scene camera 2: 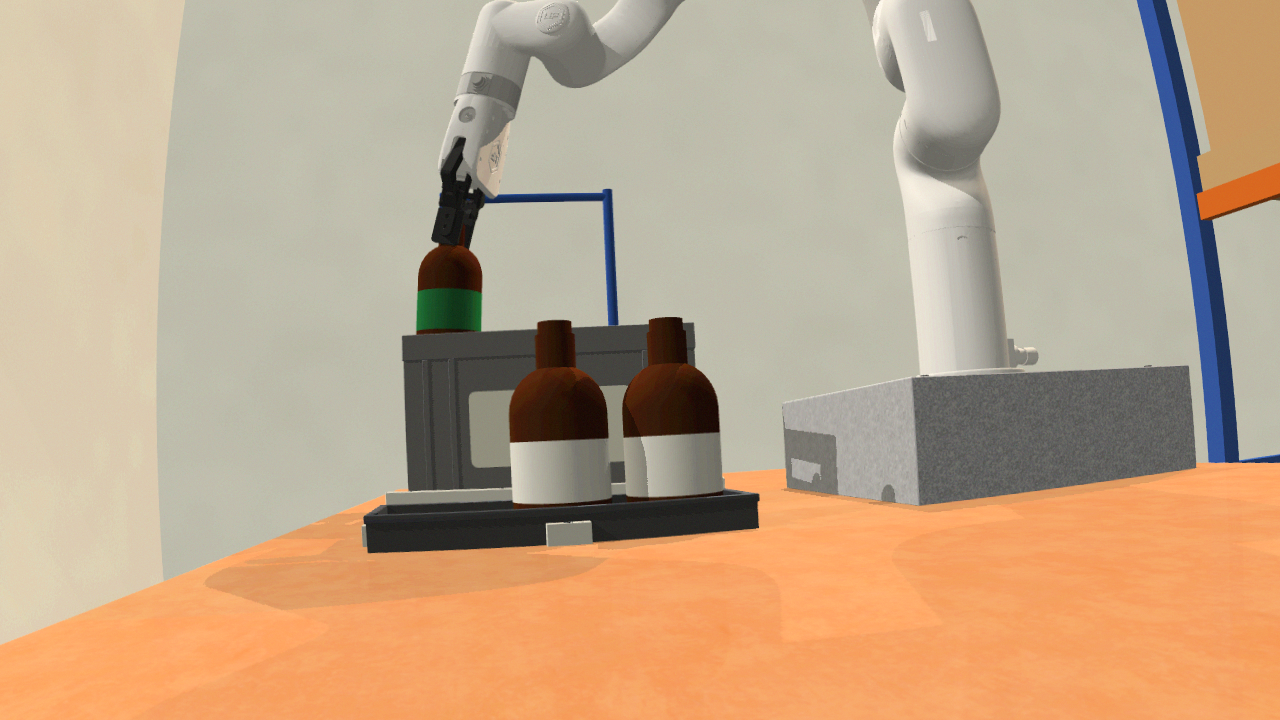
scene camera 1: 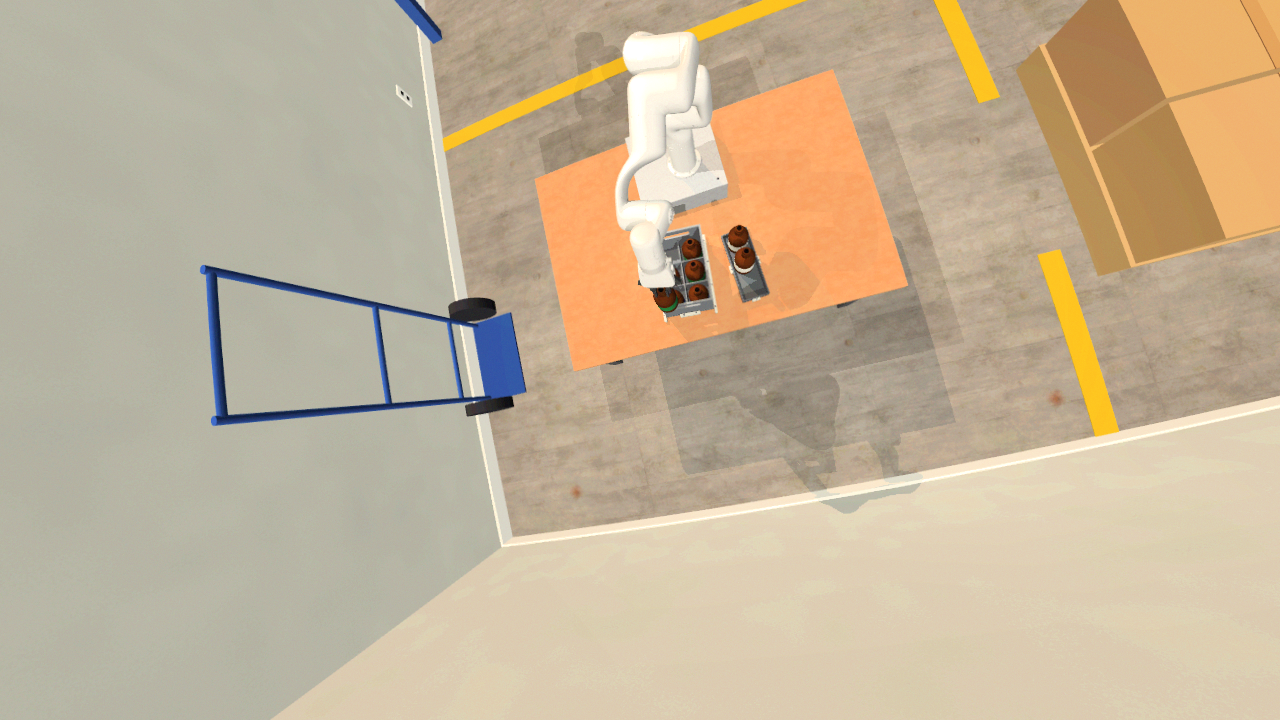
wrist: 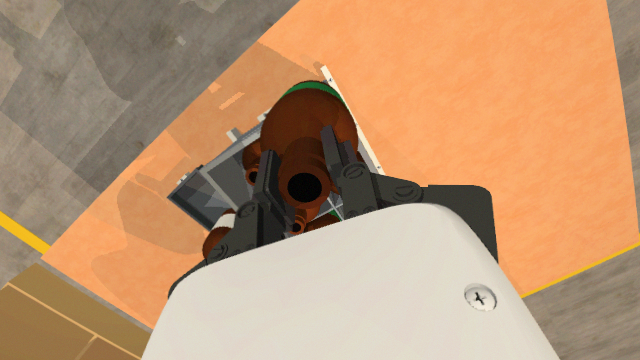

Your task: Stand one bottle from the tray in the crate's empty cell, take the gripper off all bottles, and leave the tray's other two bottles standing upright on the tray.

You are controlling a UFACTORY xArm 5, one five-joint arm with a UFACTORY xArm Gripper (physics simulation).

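Places are measured from the arm's base along level axes (x down, y back, z left), in centimetres.
Where they show: gripper, fingertip midpoint: [scene camera 2: 449, 247] [scene camera 1: 662, 293] [wrist: 306, 156]; arm's base, origin of the base link: [scene camera 2: 966, 384] [scene camera 1: 684, 162].
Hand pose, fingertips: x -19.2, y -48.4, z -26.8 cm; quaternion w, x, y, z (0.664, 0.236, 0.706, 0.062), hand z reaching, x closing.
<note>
Each offset is from my fingertips to the top centre of the thing. Level surfaces: height alone.
My gripper [scene camera 2: 453, 240] [wrist: 306, 156] is shut on the neck of a brown bottle with a green label {dz -0.1, dx -3.6, dy +0.0 cm} [scene camera 1: 666, 302] [scene camera 2: 449, 308] [wrist: 306, 117]. The bottle looks upright, its lower edge about level with the rim of the grey crate {dz +8.7, dx +12.0, dy +9.5 cm} [scene camera 2: 434, 411] in scene camera 2. From above it is at the crate's front left corner; the cell below it is hidden. Brown bottles {dz +15.4, dx +13.2, dy +16.4 cm} [scene camera 1: 690, 248] {dz +13.2, dx +13.2, dy +8.6 cm} [scene camera 1: 693, 270] {dz +10.7, dx +13.2, dy -0.3 cm} [scene camera 1: 697, 292] stand in the crate's right column. Two white-label bottles {dz +32.5, dx +13.5, dy +13.1 cm} [scene camera 1: 738, 237] {dz +31.3, dx +13.5, dy +4.6 cm} [scene camera 1: 744, 259] [scene camera 2: 559, 402] [scene camera 2: 671, 402] stand upright on the dark tray {dz +31.5, dx +27.0, dy +4.3 cm} [scene camera 1: 753, 286] [scene camera 2: 465, 534].
The tray lies to the right of the crate on the orange table {dx +29.5 cm} [scene camera 1: 805, 179] [scene camera 2: 805, 608]. The arm's grey base block [scene camera 1: 684, 188] [scene camera 2: 1056, 438] stands behind them. A blue hand truck [scene camera 1: 501, 356] is left of the table. Large tan boxes [scene camera 1: 1163, 188] are at the right.
</note>
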